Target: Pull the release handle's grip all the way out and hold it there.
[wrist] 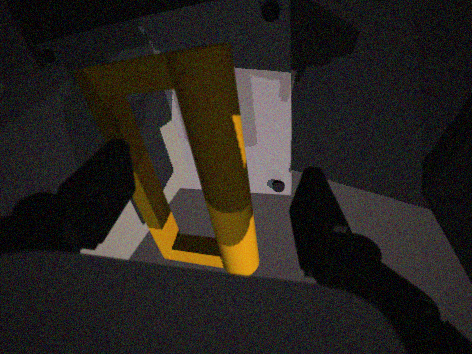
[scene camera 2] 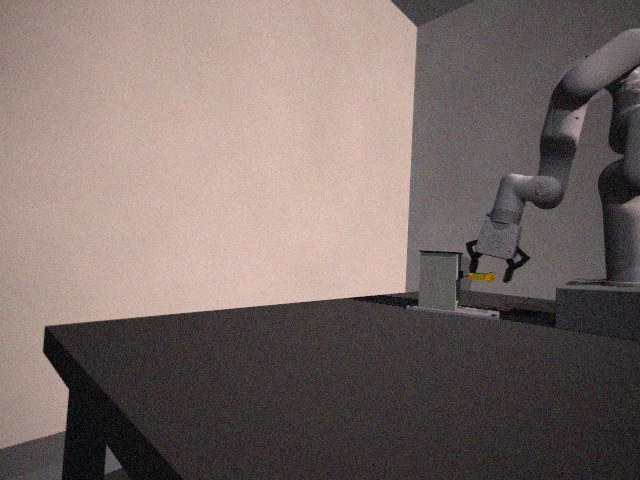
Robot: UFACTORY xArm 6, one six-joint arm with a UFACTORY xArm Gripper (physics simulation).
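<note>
The release handle's yellow grip point(scene camera 2: 480, 276) point(wrist: 240, 255) is a rectangular loop with a thick round outer bar. In the scene view it sticks out to the right from the upright pale green-grey housing point(scene camera 2: 438, 284), on a short dark stem. My gripper point(scene camera 2: 490, 275) point(wrist: 215, 177) is open, tilted and pointing down at the grip. In the wrist view the thick bar passes between the open fingers. The left fingertip overlaps the loop's thinner side bar, and the right fingertip stands apart from the thick bar. Whether a finger touches the grip cannot be told.
The housing stands on a flat light base plate point(scene camera 2: 478, 312) on the dark table point(scene camera 2: 330, 392). A pale surface with a round bolt point(wrist: 277, 185) shows beyond the grip in the wrist view. The robot's grey pedestal block point(scene camera 2: 594, 312) stands to the right.
</note>
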